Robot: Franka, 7 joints.
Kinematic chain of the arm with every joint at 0, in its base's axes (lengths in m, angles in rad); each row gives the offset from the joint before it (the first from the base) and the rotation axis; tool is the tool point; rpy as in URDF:
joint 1: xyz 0 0 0.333 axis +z
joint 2: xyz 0 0 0 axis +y
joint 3: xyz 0 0 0.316 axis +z
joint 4: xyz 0.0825 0 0 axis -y
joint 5: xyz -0.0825 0 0.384 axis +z
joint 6: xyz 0 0 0 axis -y
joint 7: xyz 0.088 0 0 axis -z
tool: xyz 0 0 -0.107 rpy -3.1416 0 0
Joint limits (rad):
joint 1: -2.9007..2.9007
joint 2: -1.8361..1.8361
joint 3: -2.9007..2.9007
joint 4: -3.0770..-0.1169
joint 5: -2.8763..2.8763
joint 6: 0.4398..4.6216
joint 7: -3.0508..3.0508
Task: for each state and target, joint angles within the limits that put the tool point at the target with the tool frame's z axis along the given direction. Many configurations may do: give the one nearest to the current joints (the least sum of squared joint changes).
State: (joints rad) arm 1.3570 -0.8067 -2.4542 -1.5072 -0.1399 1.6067 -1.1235
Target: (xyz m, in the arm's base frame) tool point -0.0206 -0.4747 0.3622 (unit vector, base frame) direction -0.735 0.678 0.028
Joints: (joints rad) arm 1.3274 -0.3296 -2.6718 -1.9524 -0.9352 0.7897 -1.1235
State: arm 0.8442 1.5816 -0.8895 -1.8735 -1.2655 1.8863 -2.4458
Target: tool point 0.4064 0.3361 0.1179 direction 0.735 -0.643 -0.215
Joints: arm 1.3886 0.7347 -0.5625 -2.1045 -1.2294 2.0623 -2.4458
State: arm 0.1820 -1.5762 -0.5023 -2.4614 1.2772 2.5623 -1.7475
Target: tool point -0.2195 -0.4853 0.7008 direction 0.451 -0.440 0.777
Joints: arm 0.0366 -1.5636 -0.8353 -1.9150 1.1775 2.8424 -1.7475
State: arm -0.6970 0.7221 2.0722 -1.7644 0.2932 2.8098 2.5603
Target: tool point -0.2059 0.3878 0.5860 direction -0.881 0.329 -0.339
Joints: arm -0.1086 0.7872 2.3996 -2.4711 0.4823 2.9203 2.5603
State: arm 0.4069 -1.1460 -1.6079 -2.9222 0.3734 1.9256 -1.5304
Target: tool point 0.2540 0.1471 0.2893 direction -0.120 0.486 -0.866
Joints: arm 1.1174 -0.7399 -0.8294 -3.0751 -0.0093 2.6205 -1.5304
